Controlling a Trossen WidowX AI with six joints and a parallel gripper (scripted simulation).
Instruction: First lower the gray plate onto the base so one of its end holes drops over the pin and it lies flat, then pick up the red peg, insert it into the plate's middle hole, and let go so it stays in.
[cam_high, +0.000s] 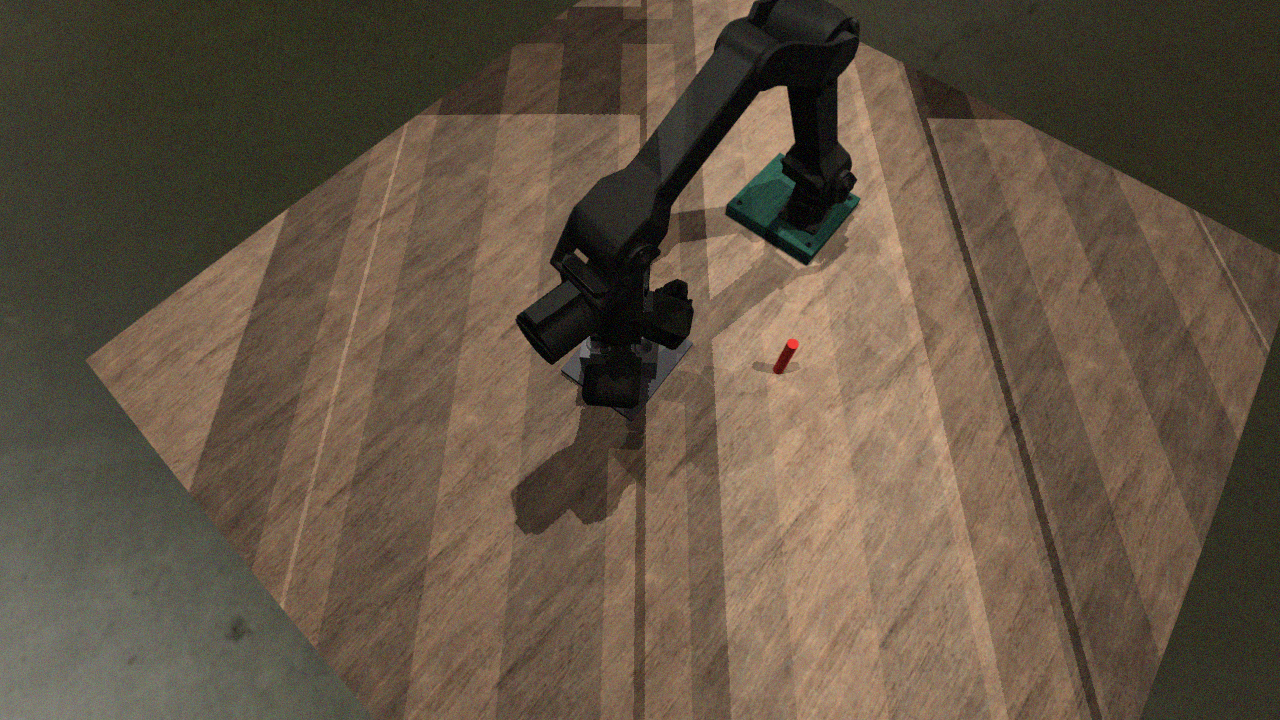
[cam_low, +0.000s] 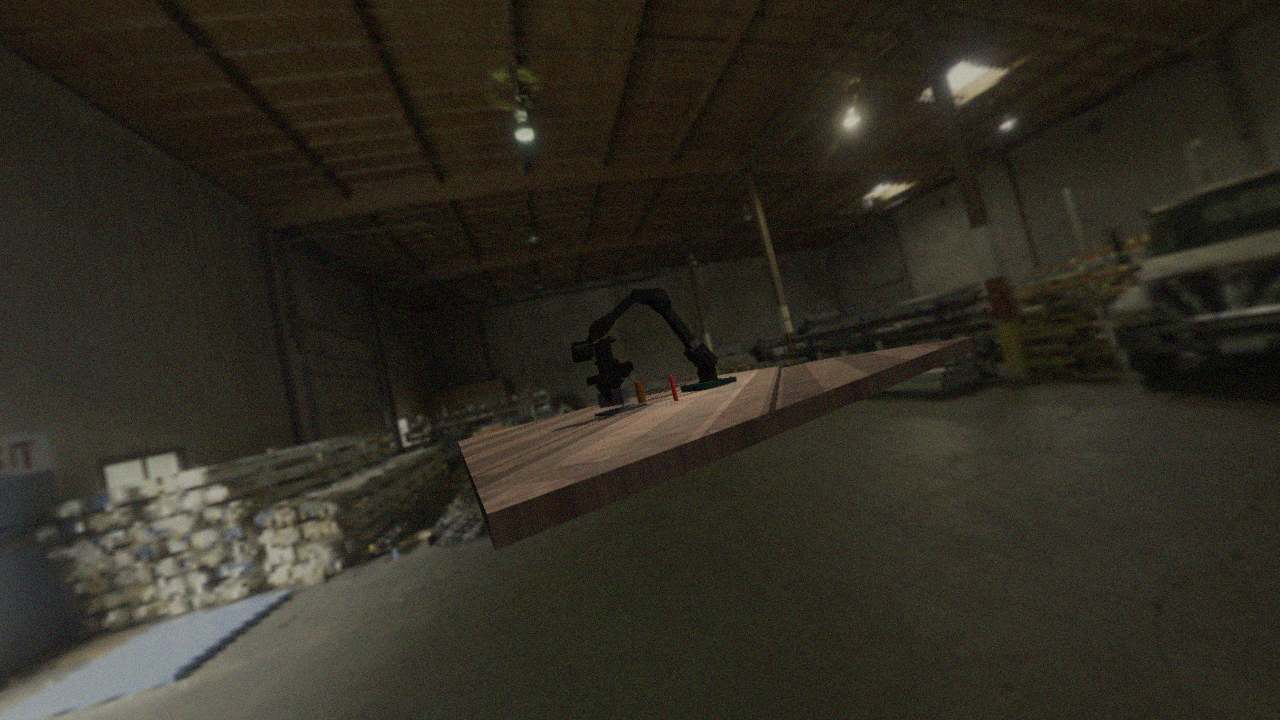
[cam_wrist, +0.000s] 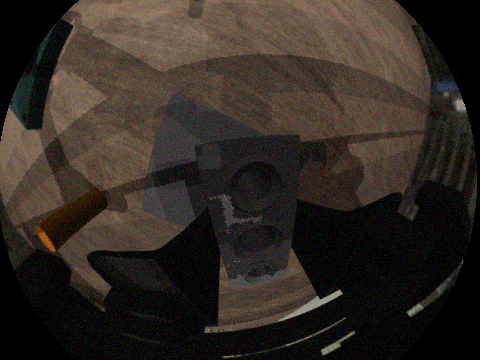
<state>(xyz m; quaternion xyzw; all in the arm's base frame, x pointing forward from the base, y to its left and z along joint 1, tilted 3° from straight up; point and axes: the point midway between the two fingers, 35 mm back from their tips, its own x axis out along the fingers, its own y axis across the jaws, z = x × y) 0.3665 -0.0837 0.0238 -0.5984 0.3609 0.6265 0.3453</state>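
Now: the gray plate 3 cm above my gripper tip. Round my gripper tip: red peg 12 cm behind, 18 cm to the left, 1 cm above; then gray base 2 cm behind, 1 cm to the left, 2 cm below; then orange cylinder 16 cm behind, 8 cm to the right, 1 cm above.
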